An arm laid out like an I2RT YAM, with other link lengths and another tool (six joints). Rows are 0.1 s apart.
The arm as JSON. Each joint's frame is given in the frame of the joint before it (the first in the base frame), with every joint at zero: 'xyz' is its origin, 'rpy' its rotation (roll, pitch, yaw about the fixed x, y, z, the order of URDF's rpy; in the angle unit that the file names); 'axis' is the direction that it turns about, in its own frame. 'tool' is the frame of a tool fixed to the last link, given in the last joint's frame.
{
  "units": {
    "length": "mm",
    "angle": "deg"
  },
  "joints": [
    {
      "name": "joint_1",
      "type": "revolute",
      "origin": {
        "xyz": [
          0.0,
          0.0,
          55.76
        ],
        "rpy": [
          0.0,
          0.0,
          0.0
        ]
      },
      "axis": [
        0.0,
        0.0,
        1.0
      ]
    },
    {
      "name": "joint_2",
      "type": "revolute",
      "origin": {
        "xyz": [
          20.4,
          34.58,
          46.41
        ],
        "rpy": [
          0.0,
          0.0,
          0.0
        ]
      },
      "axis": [
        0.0,
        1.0,
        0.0
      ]
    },
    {
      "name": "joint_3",
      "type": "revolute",
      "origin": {
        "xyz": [
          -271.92,
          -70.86,
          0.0
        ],
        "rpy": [
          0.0,
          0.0,
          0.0
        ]
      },
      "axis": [
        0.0,
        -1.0,
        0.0
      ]
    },
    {
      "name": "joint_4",
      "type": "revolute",
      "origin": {
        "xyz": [
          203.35,
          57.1,
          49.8
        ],
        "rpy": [
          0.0,
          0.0,
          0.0
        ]
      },
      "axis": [
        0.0,
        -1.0,
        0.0
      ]
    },
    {
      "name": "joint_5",
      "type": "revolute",
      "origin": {
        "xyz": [
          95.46,
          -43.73,
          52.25
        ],
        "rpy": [
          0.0,
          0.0,
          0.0
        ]
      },
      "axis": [
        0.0,
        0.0,
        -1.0
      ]
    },
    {
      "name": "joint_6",
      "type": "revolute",
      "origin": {
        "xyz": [
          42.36,
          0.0,
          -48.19
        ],
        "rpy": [
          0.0,
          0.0,
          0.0
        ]
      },
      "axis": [
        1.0,
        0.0,
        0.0
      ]
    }
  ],
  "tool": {
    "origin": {
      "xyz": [
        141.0,
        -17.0,
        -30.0
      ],
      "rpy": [
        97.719,
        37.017,
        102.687
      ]
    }
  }
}
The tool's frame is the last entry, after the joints.
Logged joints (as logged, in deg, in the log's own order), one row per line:
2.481, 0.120, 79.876, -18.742, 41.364, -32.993
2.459, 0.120, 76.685, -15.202, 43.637, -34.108
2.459, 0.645, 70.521, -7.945, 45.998, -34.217
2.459, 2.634, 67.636, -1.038, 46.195, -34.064
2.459, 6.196, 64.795, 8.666, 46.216, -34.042
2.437, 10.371, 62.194, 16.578, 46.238, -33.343
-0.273, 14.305, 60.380, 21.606, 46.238, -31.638
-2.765, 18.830, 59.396, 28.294, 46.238, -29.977
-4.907, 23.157, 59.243, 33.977, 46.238, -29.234
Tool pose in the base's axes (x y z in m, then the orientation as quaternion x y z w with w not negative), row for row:
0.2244, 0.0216, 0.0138, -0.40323, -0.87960, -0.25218, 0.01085
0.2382, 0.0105, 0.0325, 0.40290, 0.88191, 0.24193, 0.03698
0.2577, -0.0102, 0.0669, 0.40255, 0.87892, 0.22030, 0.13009
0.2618, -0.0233, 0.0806, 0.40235, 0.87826, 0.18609, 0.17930
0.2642, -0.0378, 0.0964, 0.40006, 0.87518, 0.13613, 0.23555
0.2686, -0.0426, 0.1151, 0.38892, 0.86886, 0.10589, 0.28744
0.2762, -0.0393, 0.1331, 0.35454, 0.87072, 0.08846, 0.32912
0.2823, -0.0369, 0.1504, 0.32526, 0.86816, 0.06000, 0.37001
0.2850, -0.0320, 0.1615, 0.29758, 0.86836, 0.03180, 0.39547
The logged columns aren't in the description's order. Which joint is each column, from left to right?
Columns, left to right: joint_6, joint_1, joint_2, joint_5, joint_3, joint_4.
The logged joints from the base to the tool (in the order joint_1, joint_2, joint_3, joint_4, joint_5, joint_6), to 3 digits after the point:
0.120, 79.876, 41.364, -32.993, -18.742, 2.481
0.120, 76.685, 43.637, -34.108, -15.202, 2.459
0.645, 70.521, 45.998, -34.217, -7.945, 2.459
2.634, 67.636, 46.195, -34.064, -1.038, 2.459
6.196, 64.795, 46.216, -34.042, 8.666, 2.459
10.371, 62.194, 46.238, -33.343, 16.578, 2.437
14.305, 60.380, 46.238, -31.638, 21.606, -0.273
18.830, 59.396, 46.238, -29.977, 28.294, -2.765
23.157, 59.243, 46.238, -29.234, 33.977, -4.907

